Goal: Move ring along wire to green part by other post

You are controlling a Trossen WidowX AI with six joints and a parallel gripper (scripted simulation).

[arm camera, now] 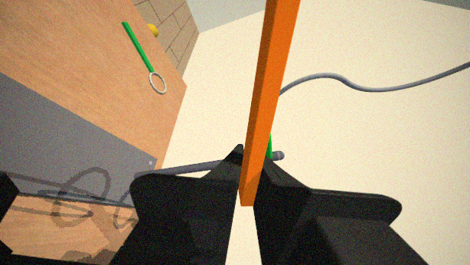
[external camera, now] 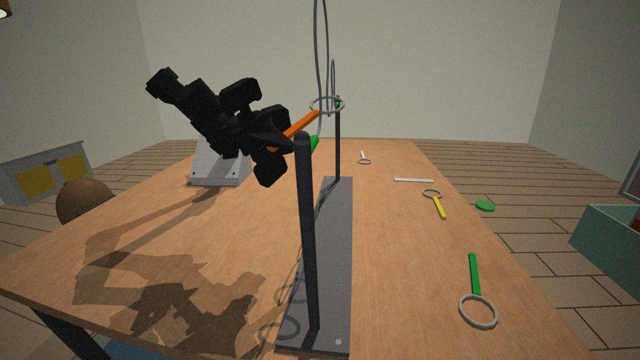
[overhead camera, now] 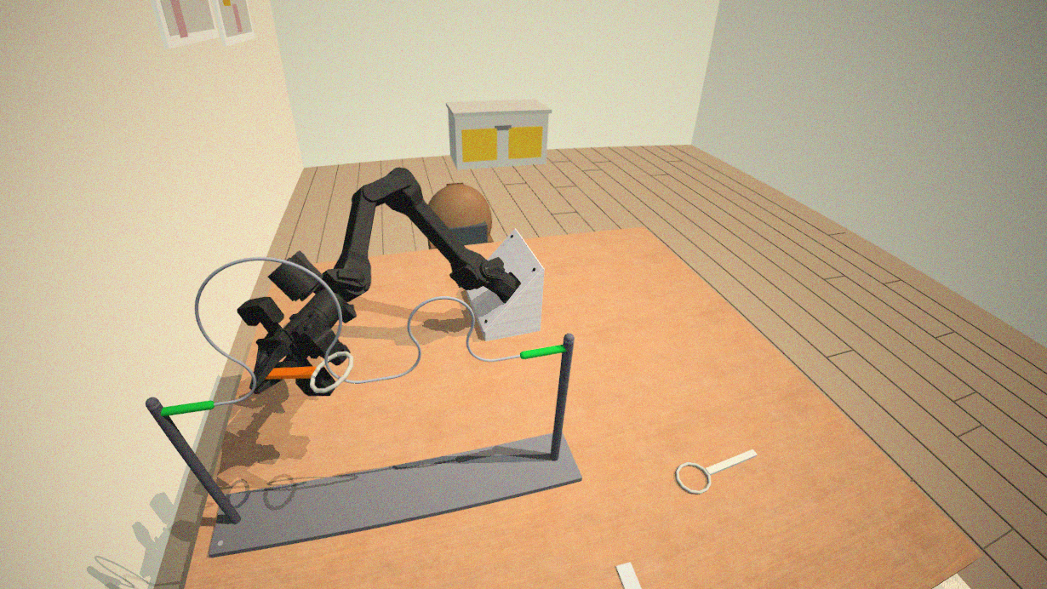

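Now: the orange-handled ring 3 cm ahead of my gripper tip, 8 cm to the left of it and 3 cm above it. Round my gripper tip: white strip: 39 cm ahead, 44 cm to the left, 26 cm below; then green-handled ring: 33 cm ahead, 6 cm to the right, 26 cm below; then ring with handle: 40 cm ahead, 28 cm to the left, 26 cm below.
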